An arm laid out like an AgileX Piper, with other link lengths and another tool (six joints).
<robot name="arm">
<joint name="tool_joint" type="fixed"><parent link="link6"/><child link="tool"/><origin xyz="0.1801 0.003 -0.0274" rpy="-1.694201 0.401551 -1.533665"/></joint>
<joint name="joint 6" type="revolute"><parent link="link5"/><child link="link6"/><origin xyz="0.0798 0 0.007" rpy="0 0 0"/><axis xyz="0.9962 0 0.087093"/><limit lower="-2.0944" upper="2.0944"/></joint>
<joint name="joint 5" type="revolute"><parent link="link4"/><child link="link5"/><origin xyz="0 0 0" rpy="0 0 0"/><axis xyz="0 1 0"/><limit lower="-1.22" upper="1.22"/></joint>
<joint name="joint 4" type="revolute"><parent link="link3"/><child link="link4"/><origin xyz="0.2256 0 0.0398" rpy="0 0 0"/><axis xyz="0.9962 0 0.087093"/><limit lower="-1.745" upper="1.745"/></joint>
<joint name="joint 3" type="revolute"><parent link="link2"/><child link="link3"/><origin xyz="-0.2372 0 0.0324" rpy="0 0 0"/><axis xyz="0 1 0"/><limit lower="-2.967" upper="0"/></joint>
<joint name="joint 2" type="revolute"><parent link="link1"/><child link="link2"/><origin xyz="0 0 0" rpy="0 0 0"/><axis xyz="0 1 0"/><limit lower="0" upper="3.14"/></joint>
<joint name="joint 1" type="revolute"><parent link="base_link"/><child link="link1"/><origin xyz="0 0 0.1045" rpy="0 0 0"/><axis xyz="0 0 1"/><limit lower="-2.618" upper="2.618"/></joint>
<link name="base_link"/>
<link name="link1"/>
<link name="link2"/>
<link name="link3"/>
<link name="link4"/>
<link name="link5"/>
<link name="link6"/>
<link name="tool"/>
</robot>
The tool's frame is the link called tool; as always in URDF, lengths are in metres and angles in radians.
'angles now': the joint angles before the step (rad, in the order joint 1, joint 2, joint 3, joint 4, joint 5, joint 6). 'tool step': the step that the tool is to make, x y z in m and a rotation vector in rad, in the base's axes. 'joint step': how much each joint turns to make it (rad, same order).
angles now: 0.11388 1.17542 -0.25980 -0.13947 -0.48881 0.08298
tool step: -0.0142 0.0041 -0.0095 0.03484 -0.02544 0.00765
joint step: 0.00028 0.00023 0.10478 -0.00172 -0.13701 0.01911
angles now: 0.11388 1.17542 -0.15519 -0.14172 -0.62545 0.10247
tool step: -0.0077 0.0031 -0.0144 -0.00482 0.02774 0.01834
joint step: -0.00040 0.03811 0.03118 -0.02027 -0.04211 0.00488
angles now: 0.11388 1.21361 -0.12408 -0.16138 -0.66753 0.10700
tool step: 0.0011 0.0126 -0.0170 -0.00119 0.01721 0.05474
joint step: 0.00002 0.14512 0.00009 -0.05066 -0.13066 0.00376
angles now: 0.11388 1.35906 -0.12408 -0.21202 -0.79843 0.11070
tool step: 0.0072 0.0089 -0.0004 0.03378 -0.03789 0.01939
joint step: 0.00022 0.11502 -0.00006 -0.00741 -0.16013 -0.00010
